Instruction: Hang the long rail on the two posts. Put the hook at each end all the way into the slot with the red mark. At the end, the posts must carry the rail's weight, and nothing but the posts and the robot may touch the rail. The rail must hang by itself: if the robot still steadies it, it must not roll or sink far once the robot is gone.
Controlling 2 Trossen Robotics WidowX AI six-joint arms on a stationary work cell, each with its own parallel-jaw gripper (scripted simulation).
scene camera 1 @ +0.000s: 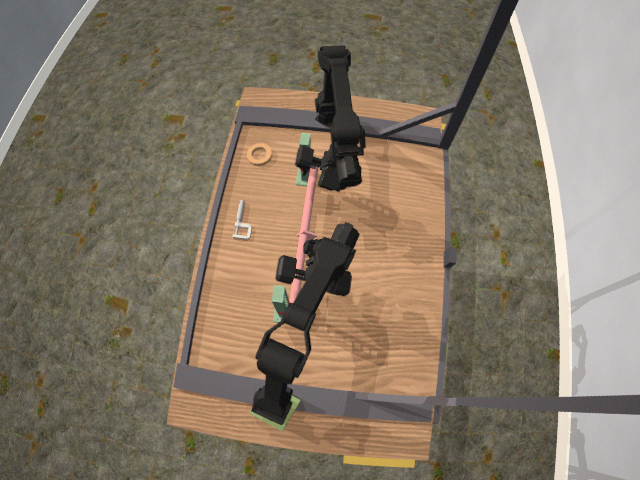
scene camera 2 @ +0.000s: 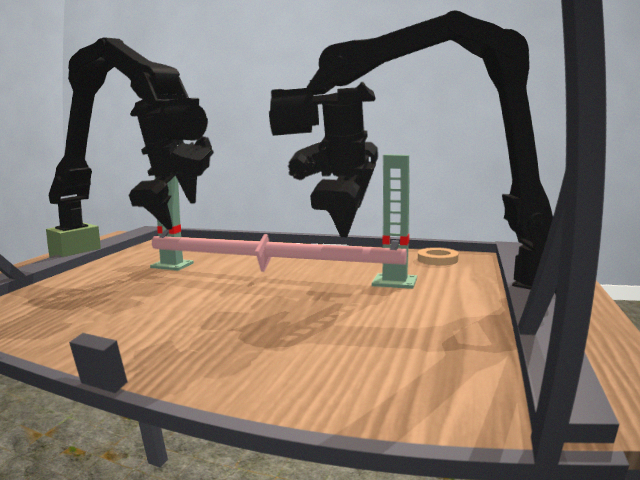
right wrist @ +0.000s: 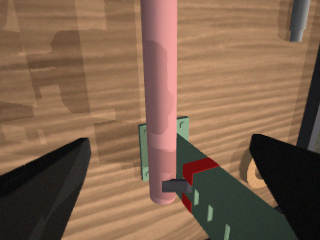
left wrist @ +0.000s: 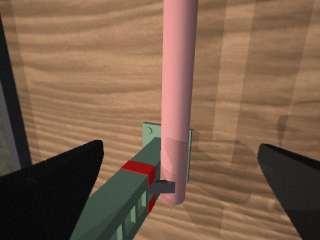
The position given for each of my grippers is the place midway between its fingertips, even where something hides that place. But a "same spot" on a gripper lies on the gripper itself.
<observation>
my left gripper: scene camera 1 303,282; scene camera 2; left wrist; not seen in the right wrist view (out of frame)
my right gripper: scene camera 1; scene camera 2; right wrist 171,143; not seen in the left wrist view (out of frame)
same spot on my left gripper: (left wrist: 53,192) = (scene camera 2: 190,181)
same spot on my right gripper: (scene camera 1: 328,180) = (scene camera 2: 303,151)
</observation>
